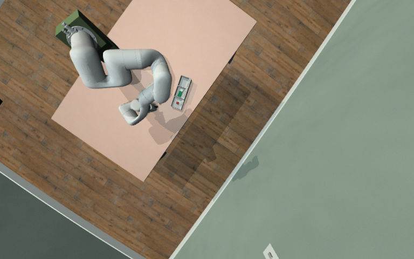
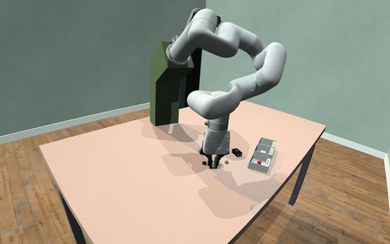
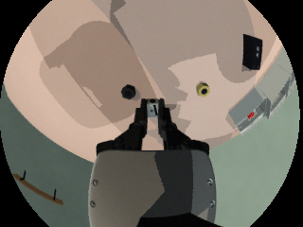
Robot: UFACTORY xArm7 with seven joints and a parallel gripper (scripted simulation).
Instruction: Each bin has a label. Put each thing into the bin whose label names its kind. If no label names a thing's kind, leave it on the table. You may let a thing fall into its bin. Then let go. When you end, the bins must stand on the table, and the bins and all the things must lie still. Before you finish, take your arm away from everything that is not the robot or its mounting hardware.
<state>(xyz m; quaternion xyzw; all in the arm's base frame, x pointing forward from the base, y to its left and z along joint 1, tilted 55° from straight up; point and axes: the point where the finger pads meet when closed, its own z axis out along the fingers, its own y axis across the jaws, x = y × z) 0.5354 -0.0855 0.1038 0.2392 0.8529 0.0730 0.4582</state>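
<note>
Now: the black round piece 4 cm behind my hand, 1 cm to the right of it and 2 cm below it. The rest, counted from my hand: black block: 17 cm to the left, 1 cm below; then yellow ring: 1 cm ahead, 7 cm to the left, 2 cm below; then grey piece: 1 cm below.
</note>
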